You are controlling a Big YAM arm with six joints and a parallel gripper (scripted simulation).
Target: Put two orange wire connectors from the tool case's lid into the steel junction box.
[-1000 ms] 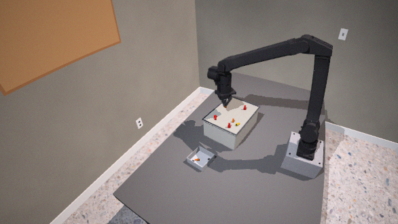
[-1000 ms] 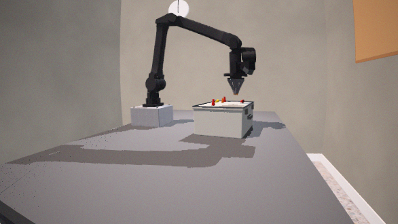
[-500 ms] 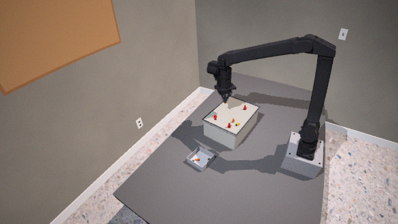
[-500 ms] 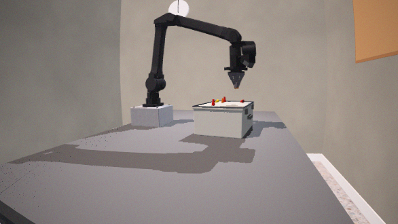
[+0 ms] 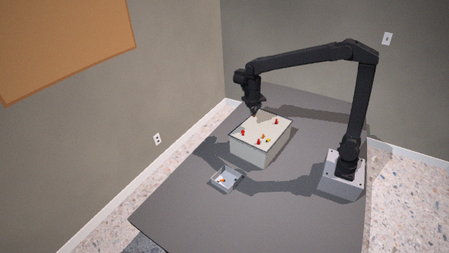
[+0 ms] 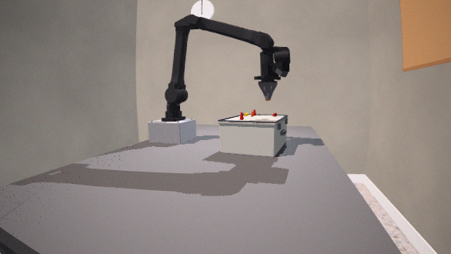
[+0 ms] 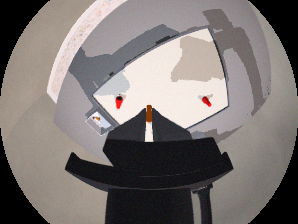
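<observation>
Now: the steel junction box 10 mm behind my hand, 280 mm to the left of it and 210 mm below it. The rest, counted from my hand: tool case 40 mm behind, 30 mm to the right, 120 mm below.
</observation>
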